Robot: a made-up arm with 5 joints. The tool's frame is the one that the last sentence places.
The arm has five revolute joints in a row. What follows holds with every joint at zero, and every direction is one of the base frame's.
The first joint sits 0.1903 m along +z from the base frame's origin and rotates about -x.
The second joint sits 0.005 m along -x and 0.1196 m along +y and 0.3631 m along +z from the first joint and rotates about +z.
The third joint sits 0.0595 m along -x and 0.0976 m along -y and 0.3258 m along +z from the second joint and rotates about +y.
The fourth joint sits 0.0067 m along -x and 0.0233 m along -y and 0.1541 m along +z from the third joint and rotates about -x.
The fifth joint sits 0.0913 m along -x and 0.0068 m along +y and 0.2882 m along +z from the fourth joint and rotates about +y.
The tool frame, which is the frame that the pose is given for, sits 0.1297 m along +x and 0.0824 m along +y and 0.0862 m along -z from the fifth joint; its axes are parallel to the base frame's.
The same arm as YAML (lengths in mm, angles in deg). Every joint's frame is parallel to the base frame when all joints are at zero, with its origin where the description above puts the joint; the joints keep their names.
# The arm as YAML. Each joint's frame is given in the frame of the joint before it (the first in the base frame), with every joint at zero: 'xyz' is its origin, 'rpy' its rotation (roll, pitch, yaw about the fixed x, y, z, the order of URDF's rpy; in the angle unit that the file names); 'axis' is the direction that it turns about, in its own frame. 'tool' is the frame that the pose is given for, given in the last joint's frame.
units:
  length: mm
  angle: deg
joints:
  - name: joint 1
    type: revolute
    origin:
      xyz: [0.0, 0.0, 190.3]
      rpy: [0.0, 0.0, 0.0]
    axis: [-1.0, 0.0, 0.0]
  - name: joint 2
    type: revolute
    origin:
      xyz: [-5.0, 119.6, 363.1]
      rpy: [0.0, 0.0, 0.0]
    axis: [0.0, 0.0, 1.0]
  - name: joint 3
    type: revolute
    origin:
      xyz: [-59.5, -97.6, 325.8]
      rpy: [0.0, 0.0, 0.0]
    axis: [0.0, 1.0, 0.0]
  - name: joint 4
    type: revolute
    origin:
      xyz: [-6.7, -23.3, 154.1]
      rpy: [0.0, 0.0, 0.0]
    axis: [-1.0, 0.0, 0.0]
  - name: joint 5
    type: revolute
    origin:
      xyz: [-91.3, 6.8, 288.2]
      rpy: [0.0, 0.0, 0.0]
    axis: [0.0, 1.0, 0.0]
tool:
  origin:
    xyz: [129.7, 82.4, -86.2]
    rpy: [0.0, 0.0, 0.0]

